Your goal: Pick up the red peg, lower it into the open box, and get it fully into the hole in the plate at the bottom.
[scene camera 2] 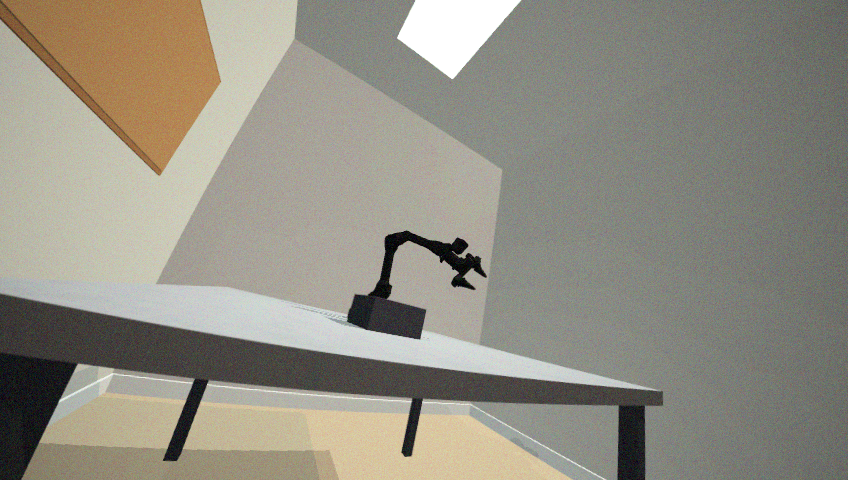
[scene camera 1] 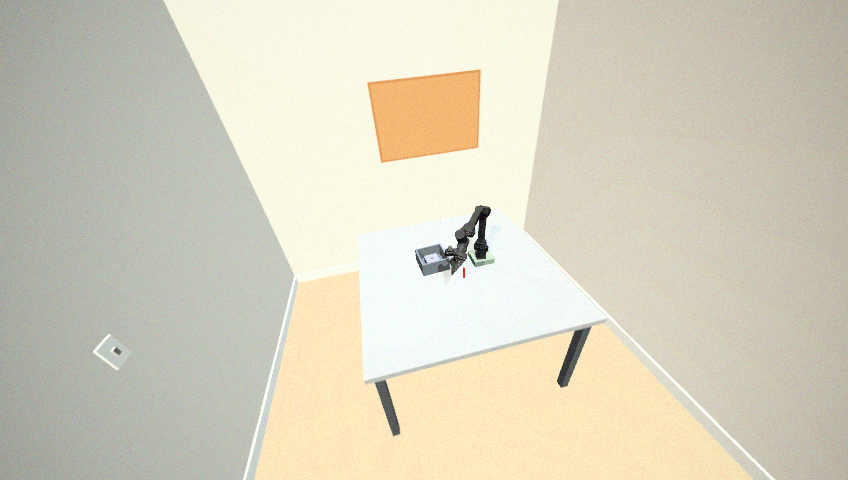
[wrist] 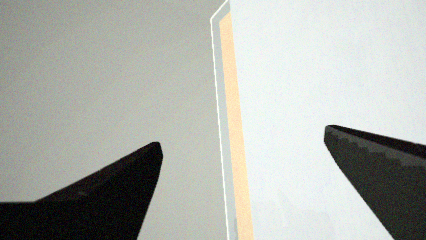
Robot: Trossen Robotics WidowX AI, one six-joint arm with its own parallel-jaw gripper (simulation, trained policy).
Scene:
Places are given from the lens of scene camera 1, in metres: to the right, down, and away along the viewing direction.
grey box (scene camera 1: 443, 264): 0.13, 0.17, 1.86

